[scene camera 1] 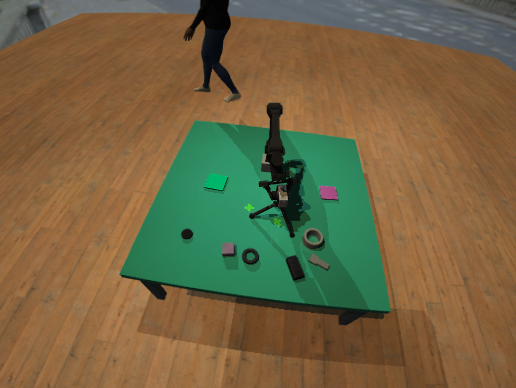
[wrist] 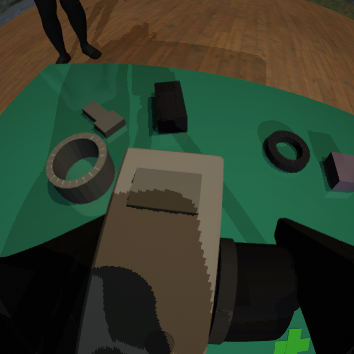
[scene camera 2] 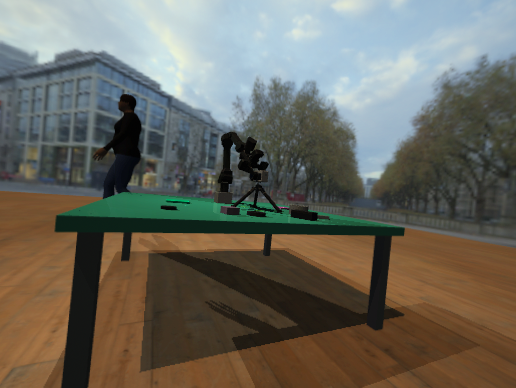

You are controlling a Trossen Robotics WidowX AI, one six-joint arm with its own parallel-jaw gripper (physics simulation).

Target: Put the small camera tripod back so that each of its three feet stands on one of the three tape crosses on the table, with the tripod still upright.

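Places are measured from the arm's base along level axes (x ahead, y left, z up), in millimetres.
Pixels of known places: gripper, fingertip midpoint: [scene camera 1: 279,199] [wrist: 199,226] [scene camera 2: 260,175]; arm's base at its link origin: [scene camera 2: 224,192].
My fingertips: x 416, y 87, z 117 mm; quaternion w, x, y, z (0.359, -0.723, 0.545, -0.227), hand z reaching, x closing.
Note:
Ahead of a thing's pixels: the offset from my fingertips to its middle. "*": to the spot under its first point. Level surfaces: height alone.
The small camera tripod [scene camera 1: 283,197] [scene camera 2: 256,191] [wrist: 165,235] stands upright, with a beige camera body and black lens on top. In scene camera 1 two feet show on the table, one just in front of a green tape cross @[dx -62, dy -161, dz -191 mm] [scene camera 1: 249,207], the other front-right of a second cross @[dx +4, dy +10, dz -191 mm] [scene camera 1: 277,222]; neither is on a cross. The third foot and third cross are hidden there. A cross [wrist: 292,342] also shows low in the wrist view. My gripper [scene camera 1: 281,189] [scene camera 2: 258,174] [wrist: 199,226] is shut on the camera, one finger against the body's back, the other at the lens front.
On the green table @[dz -192 mm] [scene camera 1: 170,210] [scene camera 2: 125,217], a grey ring @[dx +90, dy +204, dz -168 mm] [scene camera 1: 313,238] [wrist: 80,170], grey piece @[dx +213, dy +244, dz -184 mm] [scene camera 1: 319,262], black block @[dx +265, dy +122, dz -174 mm] [scene camera 1: 295,268], black ring @[dx +239, dy -102, dz -184 mm] [scene camera 1: 250,256] and mauve block @[dx +226, dy -216, dz -178 mm] [scene camera 1: 228,249] lie in front. A black disc @[dx +177, dy -452, dz -187 mm] [scene camera 1: 187,234], green square @[* dx -205, dy -394, dz -182 mm] [scene camera 1: 216,182] and magenta square @[* dx -258, dy +308, dz -182 mm] [scene camera 1: 329,193] lie to the sides.

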